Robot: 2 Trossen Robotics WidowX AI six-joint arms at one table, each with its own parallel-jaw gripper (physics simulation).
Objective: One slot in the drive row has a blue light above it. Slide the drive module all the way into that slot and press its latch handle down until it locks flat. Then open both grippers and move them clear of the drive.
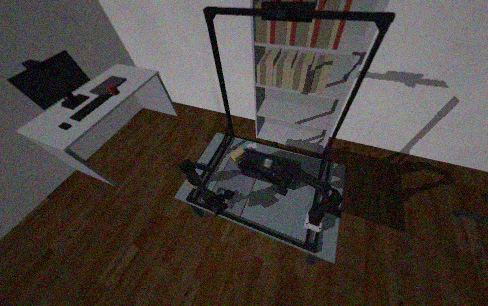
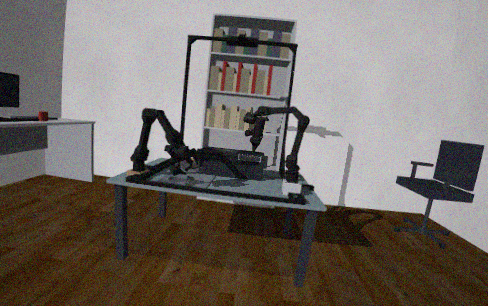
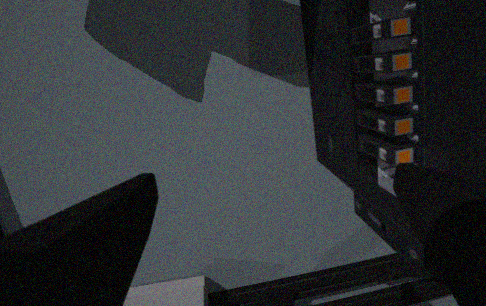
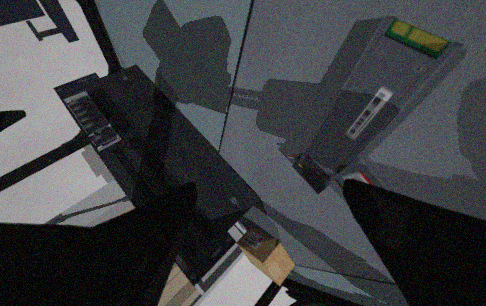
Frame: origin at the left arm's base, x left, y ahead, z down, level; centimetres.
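Seen in the pictures: left gripper, fingertip midpoint: (image 1: 284, 184) (image 2: 253, 150) (image 3: 275, 180) (image 4: 8, 94); right gripper, fingertip midpoint: (image 2: 191, 169) (image 4: 269, 187); left arm's base, origin of the base link: (image 1: 314, 220) (image 2: 292, 181); right arm's base, origin of the base link: (image 2: 138, 170).
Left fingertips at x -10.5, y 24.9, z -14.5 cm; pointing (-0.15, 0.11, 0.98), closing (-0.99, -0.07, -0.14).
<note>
Offsets run from my left fingertips to a thing's top centre. "pt": to the spot under its first point. Level surfaces: height alone.
The grey drive module @(dx +16.7, dy +34.9, dz +19.0 cm) (image 4: 348, 121) lies flat on the table @(dz +21.6 cm) (image 4: 302, 45) (image 1: 285, 218), with a white label on top and its dark latch end toward my right gripper. My right gripper (image 4: 269, 187) (image 1: 227, 194) (image 2: 177, 168) is open and empty, low over the table just short of that latch end. The black drive chassis @(dx -15.7, dy +14.6, dz +4.2 cm) (image 1: 261, 170) (image 2: 224, 158) (image 4: 190, 158) (image 3: 333, 106) stands at the back middle; its slot row (image 2: 249, 157) (image 3: 378, 94) faces front. I cannot make out a blue light. My left gripper (image 2: 255, 146) (image 1: 283, 189) (image 3: 275, 180) is open and empty, pointing down above the chassis's front.
A second module with a red-and-white label @(dx +14.1, dy +42.6, dz +20.6 cm) (image 4: 357, 176) lies beside the drive. A cardboard box @(dx -23.5, dy +47.8, dz +15.6 cm) (image 1: 237, 153) (image 4: 269, 255) sits by the chassis's left end. A black gantry frame @(pt dx -41.4, dy +63.8, dz -43.7 cm) (image 1: 218, 76) (image 2: 185, 91) rings the table. A bookshelf (image 1: 257, 91) (image 2: 207, 91) stands behind.
</note>
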